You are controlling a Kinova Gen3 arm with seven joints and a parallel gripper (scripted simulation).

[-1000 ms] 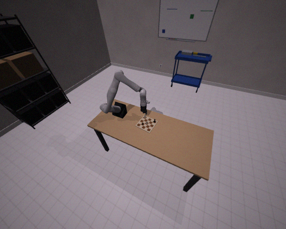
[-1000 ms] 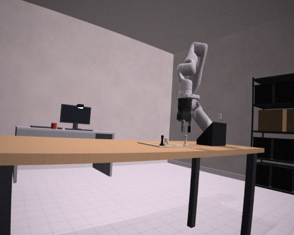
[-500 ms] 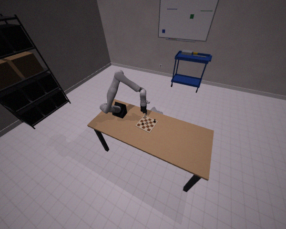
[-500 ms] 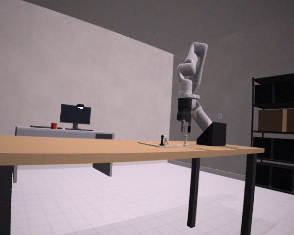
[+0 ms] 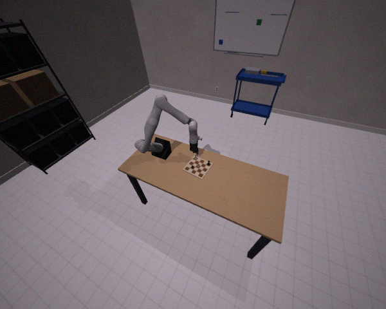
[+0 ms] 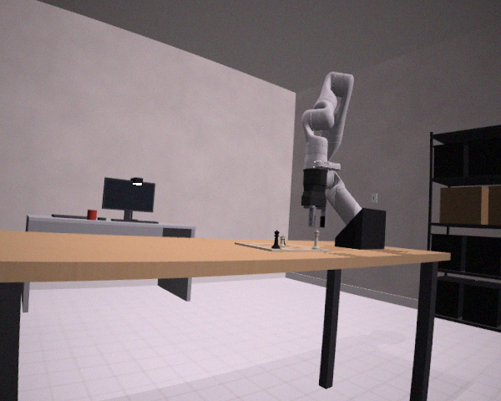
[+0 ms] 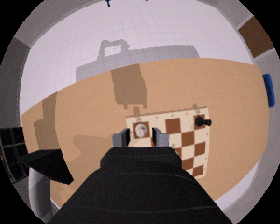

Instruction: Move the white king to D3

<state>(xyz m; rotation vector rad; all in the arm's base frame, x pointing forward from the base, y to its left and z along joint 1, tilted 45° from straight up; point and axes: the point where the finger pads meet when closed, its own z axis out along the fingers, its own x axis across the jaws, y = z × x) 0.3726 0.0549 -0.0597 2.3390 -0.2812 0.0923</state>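
My hand is 5 cm above the white king. From my hand the other things lie so: chessboard: 9 cm to the right, 9 cm below, 6 cm ahead.
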